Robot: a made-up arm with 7 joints.
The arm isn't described. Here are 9 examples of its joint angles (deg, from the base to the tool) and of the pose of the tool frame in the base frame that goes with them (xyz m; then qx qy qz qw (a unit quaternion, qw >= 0)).
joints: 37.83 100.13 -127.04 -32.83 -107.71 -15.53 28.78
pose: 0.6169 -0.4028 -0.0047 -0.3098 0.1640 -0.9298 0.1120
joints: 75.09 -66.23 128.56 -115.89 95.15 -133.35 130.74
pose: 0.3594 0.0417 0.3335 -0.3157 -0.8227 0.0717 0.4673
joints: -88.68 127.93 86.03 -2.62 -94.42 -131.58 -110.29
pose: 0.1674 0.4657 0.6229 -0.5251 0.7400 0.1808 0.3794
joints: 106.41 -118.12 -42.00 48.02 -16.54 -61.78 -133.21
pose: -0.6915 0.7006 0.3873 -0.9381 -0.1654 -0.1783 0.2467
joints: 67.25 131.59 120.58 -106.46 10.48 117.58 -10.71
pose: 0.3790 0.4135 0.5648 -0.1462 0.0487 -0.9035 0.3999
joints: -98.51 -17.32 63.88 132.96 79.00 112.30 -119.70
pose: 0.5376 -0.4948 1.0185 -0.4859 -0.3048 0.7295 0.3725
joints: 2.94 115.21 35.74 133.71 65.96 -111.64 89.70
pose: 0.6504 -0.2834 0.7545 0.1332 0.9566 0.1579 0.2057
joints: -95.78 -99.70 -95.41 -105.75 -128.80 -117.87 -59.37
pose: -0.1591 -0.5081 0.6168 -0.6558 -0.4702 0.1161 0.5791
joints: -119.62 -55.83 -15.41 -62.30 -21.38 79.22 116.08
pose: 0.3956 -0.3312 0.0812 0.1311 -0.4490 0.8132 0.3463
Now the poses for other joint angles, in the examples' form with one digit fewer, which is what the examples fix.
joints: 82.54 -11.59 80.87 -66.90 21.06 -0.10 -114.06
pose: 0.501 -0.267 0.706 0.052 -0.979 0.116 0.160
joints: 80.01 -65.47 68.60 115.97 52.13 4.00 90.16
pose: -0.226 0.808 -0.006 -0.530 0.618 -0.511 0.275
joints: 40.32 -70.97 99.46 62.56 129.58 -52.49 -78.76
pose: -0.727 0.652 0.491 -0.964 -0.057 0.242 0.099
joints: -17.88 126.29 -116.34 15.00 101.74 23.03 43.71
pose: 0.599 0.214 -0.013 0.004 0.947 -0.025 0.320
